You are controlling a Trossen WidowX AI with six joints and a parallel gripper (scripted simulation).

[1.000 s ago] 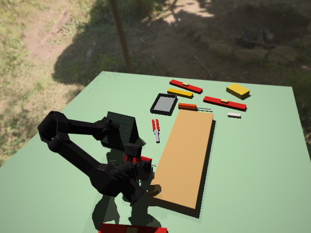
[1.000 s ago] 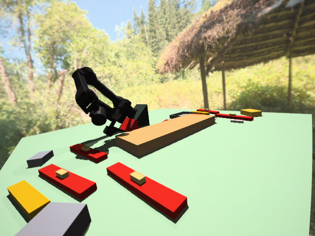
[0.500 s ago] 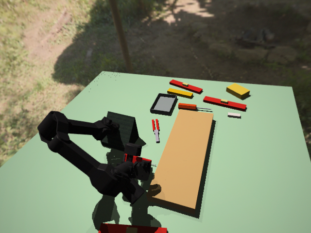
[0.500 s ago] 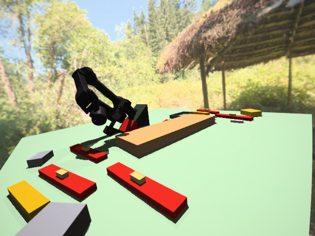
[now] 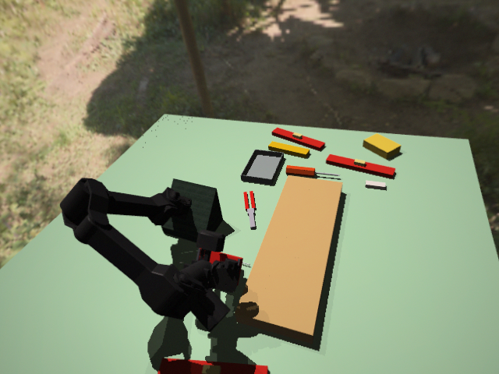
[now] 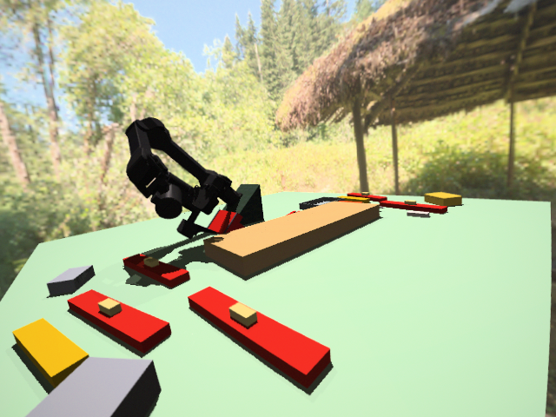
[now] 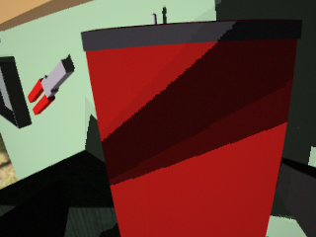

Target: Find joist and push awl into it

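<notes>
Right now my gripper tip is 3 cm above the red stud finder, 2 cm to the right of it and 1 cm short of it. Round my gripper tip: tray 47 cm to the left, 10 cm behind, 4 cm below; awl 5 cm to the left, 5 cm below, 1 cm ahead; grey block 37 cm to the right, 6 cm ahead, 4 cm below.
</notes>
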